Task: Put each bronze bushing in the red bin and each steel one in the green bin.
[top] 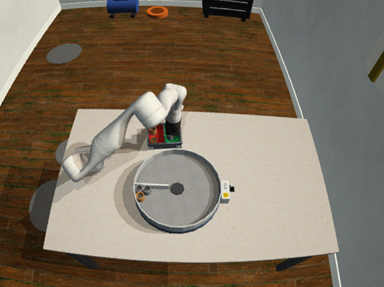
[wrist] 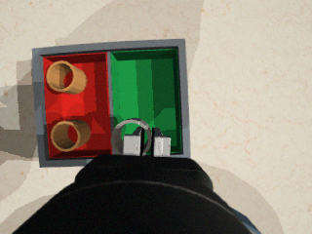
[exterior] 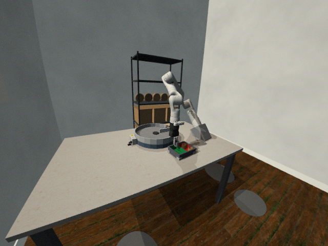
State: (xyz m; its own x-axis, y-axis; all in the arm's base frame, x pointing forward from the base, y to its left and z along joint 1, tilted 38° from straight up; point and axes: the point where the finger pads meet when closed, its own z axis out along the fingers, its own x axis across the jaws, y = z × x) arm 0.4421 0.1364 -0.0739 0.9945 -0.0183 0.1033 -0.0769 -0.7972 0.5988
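Now: the bin 50 mm behind my hand, 40 mm to the left of it and 70 mm below it. The rest, counted from my hand: grey turntable 10 mm ahead, 310 mm to the right, 40 mm below.
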